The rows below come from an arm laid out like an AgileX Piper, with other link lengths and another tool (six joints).
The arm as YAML. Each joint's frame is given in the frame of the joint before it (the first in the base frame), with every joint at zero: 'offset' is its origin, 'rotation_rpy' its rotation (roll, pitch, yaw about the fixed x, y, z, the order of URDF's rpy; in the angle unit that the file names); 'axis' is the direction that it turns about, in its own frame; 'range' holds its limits. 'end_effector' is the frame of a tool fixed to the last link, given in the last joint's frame.
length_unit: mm
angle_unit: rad
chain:
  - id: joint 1
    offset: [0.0, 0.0, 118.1]
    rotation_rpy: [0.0, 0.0, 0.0]
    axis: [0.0, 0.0, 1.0]
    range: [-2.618, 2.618]
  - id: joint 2
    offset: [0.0, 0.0, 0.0]
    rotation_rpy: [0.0, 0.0, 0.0]
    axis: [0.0, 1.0, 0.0]
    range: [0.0, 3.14]
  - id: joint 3
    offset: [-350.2, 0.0, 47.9]
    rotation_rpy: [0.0, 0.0, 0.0]
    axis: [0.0, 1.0, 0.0]
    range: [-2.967, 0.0]
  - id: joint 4
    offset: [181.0, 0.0, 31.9]
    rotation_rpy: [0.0, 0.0, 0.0]
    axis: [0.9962, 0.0, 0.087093]
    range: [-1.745, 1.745]
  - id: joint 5
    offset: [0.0, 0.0, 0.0]
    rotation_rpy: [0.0, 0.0, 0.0]
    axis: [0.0, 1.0, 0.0]
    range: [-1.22, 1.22]
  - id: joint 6
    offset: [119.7, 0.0, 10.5]
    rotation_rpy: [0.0, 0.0, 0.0]
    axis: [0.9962, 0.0, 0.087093]
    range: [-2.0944, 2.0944]
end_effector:
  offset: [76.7, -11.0, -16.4]
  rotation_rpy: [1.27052, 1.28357, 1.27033]
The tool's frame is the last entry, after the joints.
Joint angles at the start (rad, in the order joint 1, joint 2, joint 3, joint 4, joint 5, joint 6):
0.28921 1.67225 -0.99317 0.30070 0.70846 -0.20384
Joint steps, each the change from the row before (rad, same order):
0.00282 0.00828 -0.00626 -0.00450 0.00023 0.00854
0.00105 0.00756 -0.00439 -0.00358 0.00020 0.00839
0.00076 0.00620 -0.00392 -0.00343 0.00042 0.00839
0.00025 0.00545 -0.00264 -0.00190 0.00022 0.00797
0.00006 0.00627 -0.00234 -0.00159 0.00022 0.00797
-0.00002 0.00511 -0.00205 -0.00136 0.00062 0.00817
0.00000 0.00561 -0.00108 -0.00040 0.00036 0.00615
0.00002 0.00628 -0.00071 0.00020 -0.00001 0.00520
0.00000 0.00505 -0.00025 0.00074 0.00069 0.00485
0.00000 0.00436 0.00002 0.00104 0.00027 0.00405
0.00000 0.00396 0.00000 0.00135 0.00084 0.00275
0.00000 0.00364 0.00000 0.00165 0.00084 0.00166
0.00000 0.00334 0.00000 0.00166 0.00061 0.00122
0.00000 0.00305 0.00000 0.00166 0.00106 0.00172
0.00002 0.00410 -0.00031 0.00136 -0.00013 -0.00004
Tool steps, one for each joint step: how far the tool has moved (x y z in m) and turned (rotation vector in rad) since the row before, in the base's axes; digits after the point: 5 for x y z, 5 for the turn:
0.00180 0.00091 -0.00119 -0.00234 0.00334 -0.00264
0.00142 0.00042 -0.00135 -0.00199 0.00457 -0.00479
0.00120 0.00030 -0.00107 -0.00166 0.00394 -0.00512
0.00087 0.00026 -0.00107 -0.00069 0.00449 -0.00615
0.00084 0.00024 -0.00136 -0.00079 0.00562 -0.00652
0.00061 0.00020 -0.00110 -0.00039 0.00527 -0.00683
0.00043 0.00023 -0.00140 -0.00046 0.00613 -0.00552
0.00042 0.00029 -0.00165 -0.00046 0.00666 -0.00503
0.00009 0.00028 -0.00139 0.00001 0.00664 -0.00488
0.00006 0.00028 -0.00123 0.00024 0.00570 -0.00440
-0.00006 0.00028 -0.00111 0.00029 0.00560 -0.00322
-0.00006 0.00030 -0.00102 0.00041 0.00509 -0.00237
-0.00003 0.00029 -0.00093 0.00044 0.00447 -0.00201
-0.00014 0.00029 -0.00085 0.00055 0.00475 -0.00239
0.00025 0.00028 -0.00109 -0.00005 0.00381 -0.00079

